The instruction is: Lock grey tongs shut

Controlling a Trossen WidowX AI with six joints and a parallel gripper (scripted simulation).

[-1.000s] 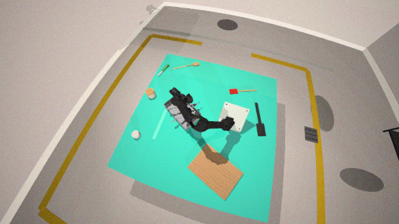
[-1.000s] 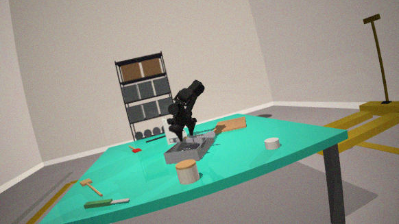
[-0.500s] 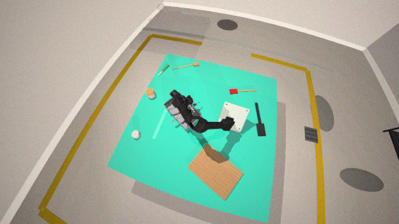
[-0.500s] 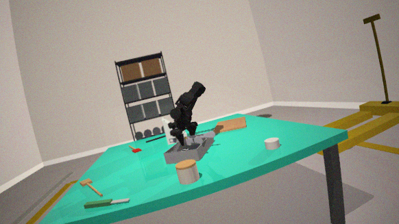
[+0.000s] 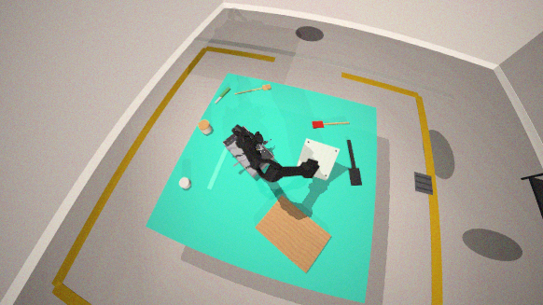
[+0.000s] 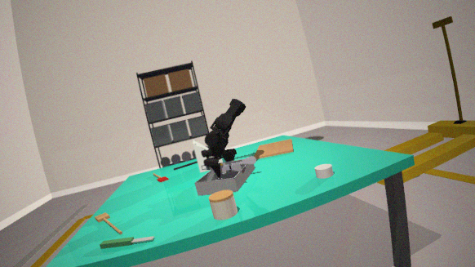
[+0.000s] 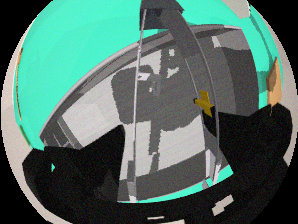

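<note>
Now: gripper tip 3 cm short of the grey roasting tin and 1 cm to the right of it. Round my gripper tip: red spatula (43 cm behind, 37 cm to the right, 2 cm below); then wooden board (38 cm to the left, 38 cm behind, 2 cm below); then white puck (34 cm to the left, 33 cm ahead, 1 cm below).
</note>
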